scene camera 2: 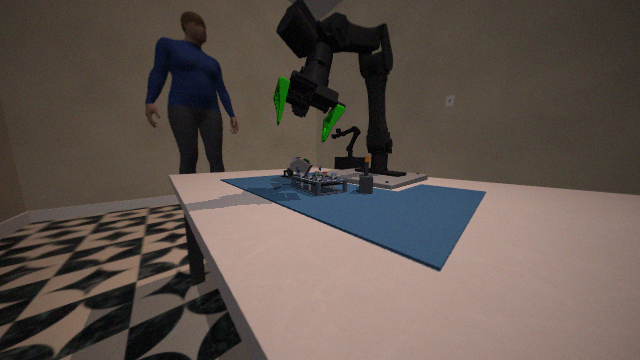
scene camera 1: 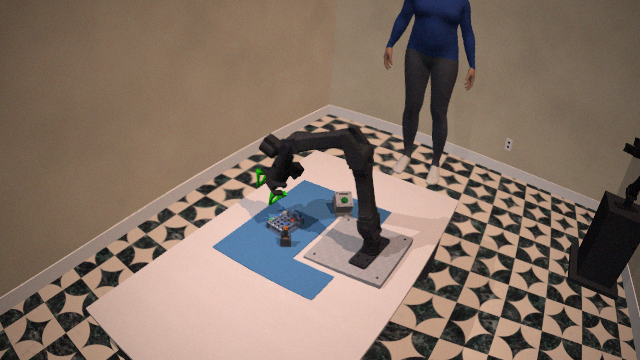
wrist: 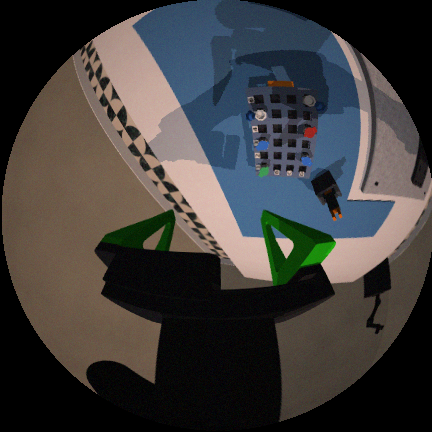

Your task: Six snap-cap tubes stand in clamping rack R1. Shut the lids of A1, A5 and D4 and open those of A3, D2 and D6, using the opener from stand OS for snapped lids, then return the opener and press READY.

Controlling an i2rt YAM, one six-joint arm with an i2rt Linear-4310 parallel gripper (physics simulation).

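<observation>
My gripper is open and empty, high above the table's edge beside rack R1. The rack holds six tubes. In the wrist view, a white tube and a greyish tube stand open, with blue lids hanging outward. A red lid, two blue lids and a green lid cover their tubes from above; whether each is snapped shut cannot be told. The orange-tipped opener stands in stand OS.
The READY box with its green button stands behind the rack near the arm's base plate. The rack and stand rest on the blue mat. A person stands beyond the table.
</observation>
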